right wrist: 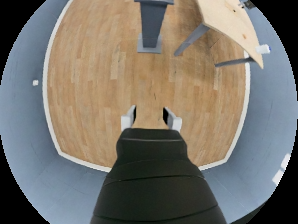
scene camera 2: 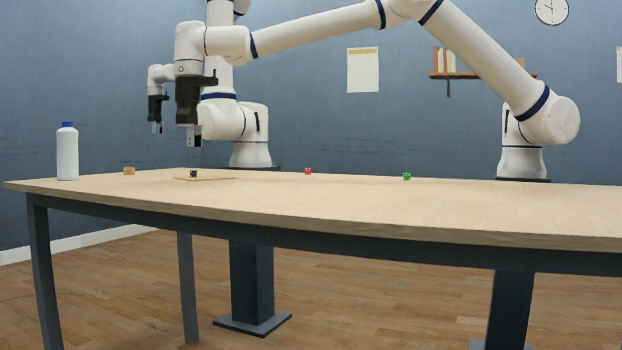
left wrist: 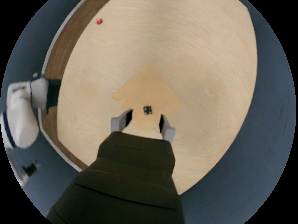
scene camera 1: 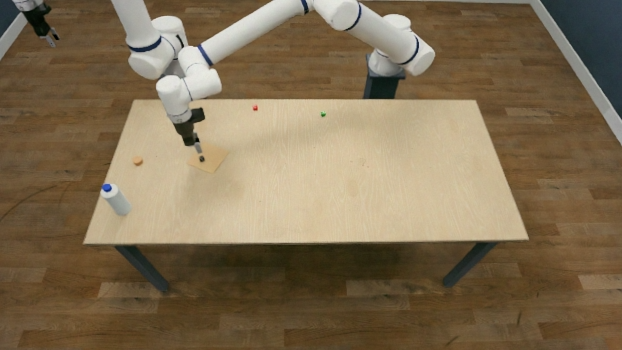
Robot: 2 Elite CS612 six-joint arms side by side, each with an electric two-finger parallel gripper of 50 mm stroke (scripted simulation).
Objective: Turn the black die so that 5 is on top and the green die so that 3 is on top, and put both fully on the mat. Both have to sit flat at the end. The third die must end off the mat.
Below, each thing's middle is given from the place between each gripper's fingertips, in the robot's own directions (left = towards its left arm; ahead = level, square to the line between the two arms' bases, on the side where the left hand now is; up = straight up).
Right now the tan mat (left wrist: 146,88) is 11 cm below my left hand (scene camera 2: 194,146), 2 cm to the left of it and 2 cm behind it. The rest, counted from my left hand: white bottle (scene camera 2: 67,137) (30 cm to the right, 24 cm ahead, 3 cm below).
Now: the white bottle 91 cm ahead of my right hand, 52 cm to the left of it and 10 cm below it. The rest, counted from my right hand: tan mat (83 cm to the left, 65 cm ahead, 17 cm below).
